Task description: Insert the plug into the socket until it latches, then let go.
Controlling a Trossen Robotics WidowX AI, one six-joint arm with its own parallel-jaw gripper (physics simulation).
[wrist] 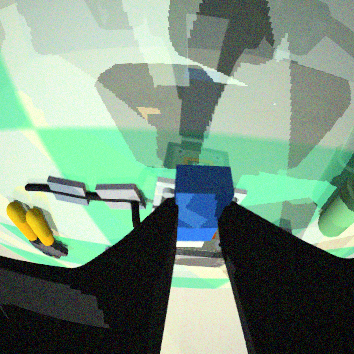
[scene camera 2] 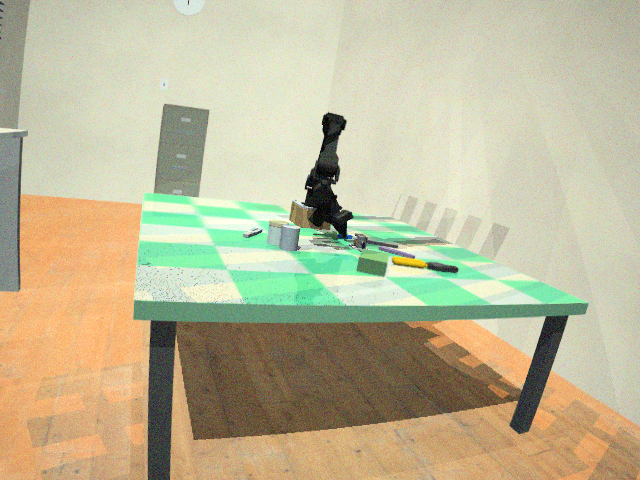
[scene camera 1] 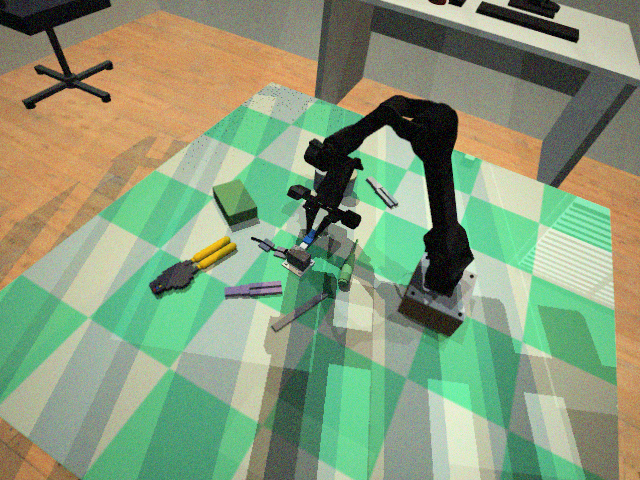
My gripper carries a blue plug; nothing else touches it. Further things: a socket and a yellow-handled pliers.
My gripper shows as well in the wrist view and in scene camera 2.
